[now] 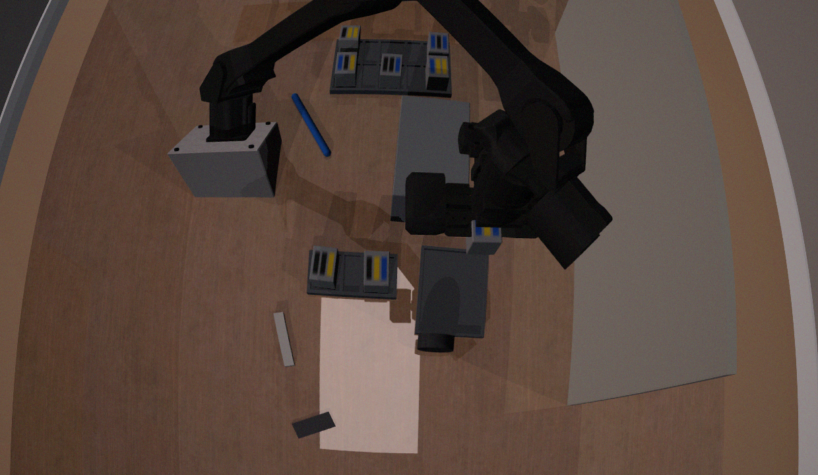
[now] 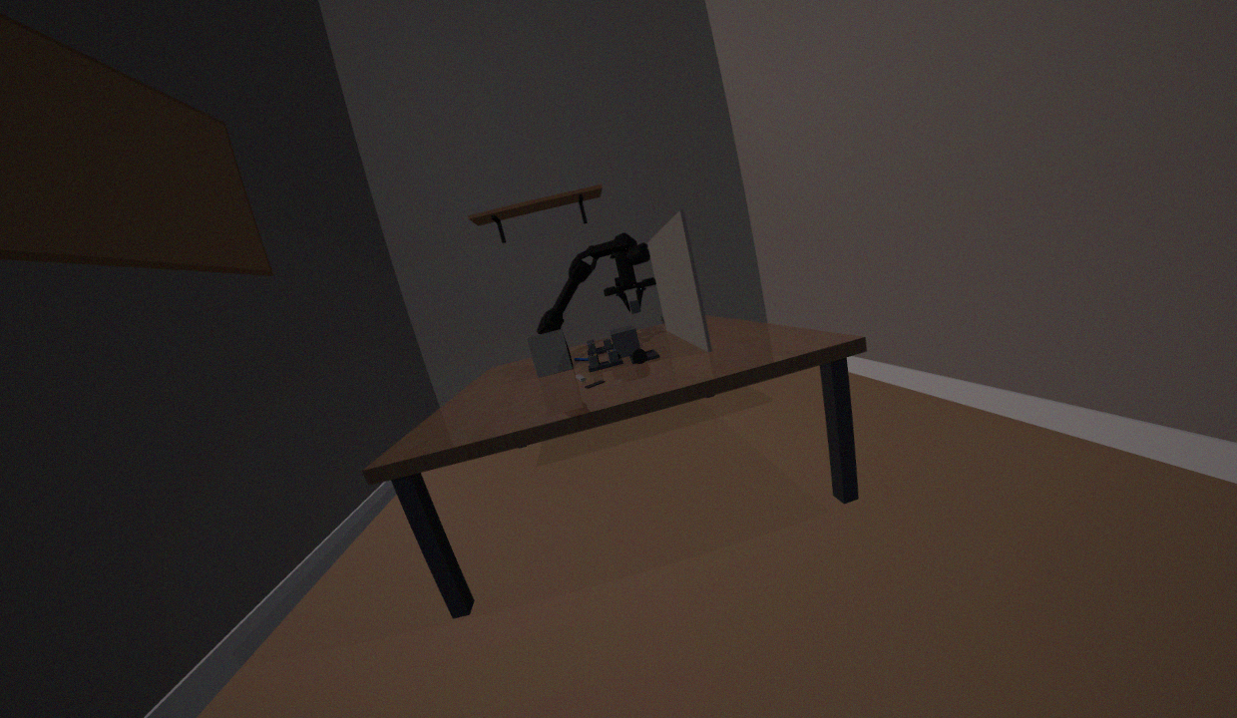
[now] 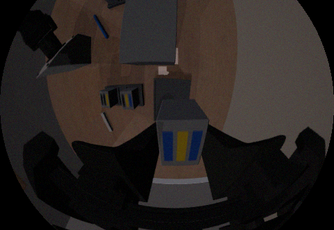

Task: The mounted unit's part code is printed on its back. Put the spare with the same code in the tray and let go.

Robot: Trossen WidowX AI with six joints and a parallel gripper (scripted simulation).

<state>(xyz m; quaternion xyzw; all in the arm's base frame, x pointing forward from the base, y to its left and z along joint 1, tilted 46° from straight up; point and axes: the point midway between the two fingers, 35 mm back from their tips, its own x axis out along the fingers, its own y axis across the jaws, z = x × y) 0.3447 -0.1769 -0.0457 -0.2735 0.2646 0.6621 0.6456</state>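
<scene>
My gripper tip is 17 cm above the dark grey tray, 3 cm to the left of it and 1 cm past it. Round my gripper tip: grey spare 2 cm above; tall grey box 16 cm to the left, 12 cm below, 5 cm behind; small rack 17 cm below, 15 cm behind, 1 cm to the right.
</scene>
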